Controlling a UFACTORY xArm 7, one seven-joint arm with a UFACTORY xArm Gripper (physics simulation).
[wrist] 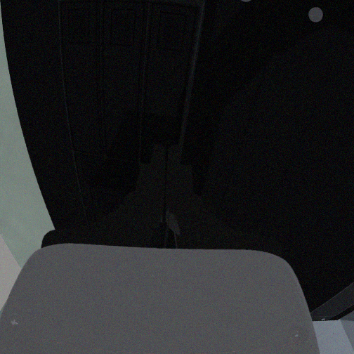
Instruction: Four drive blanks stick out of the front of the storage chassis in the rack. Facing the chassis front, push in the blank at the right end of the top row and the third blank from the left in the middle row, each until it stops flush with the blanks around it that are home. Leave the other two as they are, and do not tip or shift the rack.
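Observation:
The chassis front (120,75) is very dark in the upper left of the wrist view. Thin lines divide it into tall panels, with faint rectangular outlines on a left panel (78,25), a middle panel (121,27) and a right panel (171,30). Which row they belong to, and which blanks stick out, cannot be told in this darkness. My gripper (166,162) is shut and empty, its two fingers together. The tips lie over the lower part of the right panel, near its right edge line. Whether they touch it is too dark to tell.
A large black surface fills the right side, with a grey round spot (315,14) near the top. A grey rounded arm part (160,300) covers the bottom. A pale green surface (15,150) shows at the left edge, and a dark bar (336,301) at the lower right.

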